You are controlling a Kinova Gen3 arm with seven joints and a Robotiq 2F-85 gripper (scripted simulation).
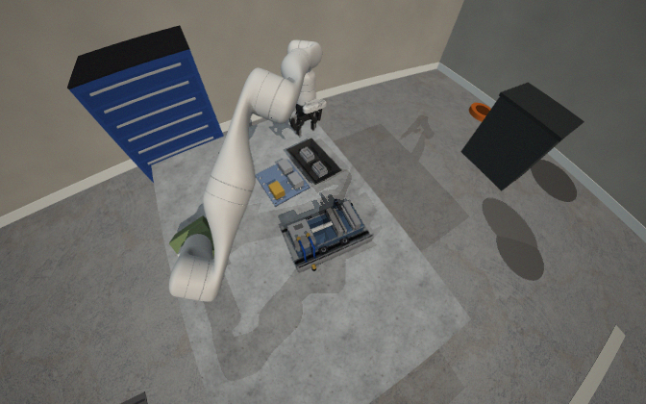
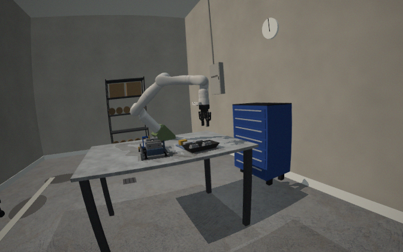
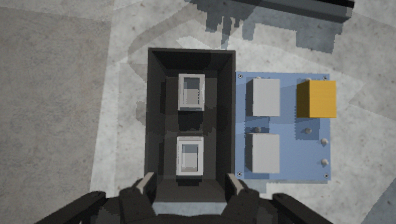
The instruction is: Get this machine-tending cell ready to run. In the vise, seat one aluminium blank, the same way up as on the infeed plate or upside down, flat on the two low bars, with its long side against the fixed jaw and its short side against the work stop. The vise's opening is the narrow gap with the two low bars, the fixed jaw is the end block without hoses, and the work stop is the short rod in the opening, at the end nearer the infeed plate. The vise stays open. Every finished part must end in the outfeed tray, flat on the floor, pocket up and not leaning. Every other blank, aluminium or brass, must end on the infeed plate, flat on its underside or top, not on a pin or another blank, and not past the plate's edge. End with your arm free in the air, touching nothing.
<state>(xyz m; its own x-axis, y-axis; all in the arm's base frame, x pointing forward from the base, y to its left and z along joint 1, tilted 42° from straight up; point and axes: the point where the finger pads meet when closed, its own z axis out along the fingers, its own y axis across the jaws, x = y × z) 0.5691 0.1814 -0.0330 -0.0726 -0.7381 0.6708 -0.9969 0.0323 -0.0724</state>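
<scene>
Right now the brass blank is 21 cm behind my hand, 8 cm to the right of it and 15 cm below it. Round my hand: white rod (19 cm behind, 34 cm to the right, 10 cm below); then vise (17 cm behind, 34 cm to the right, 14 cm below).
</scene>
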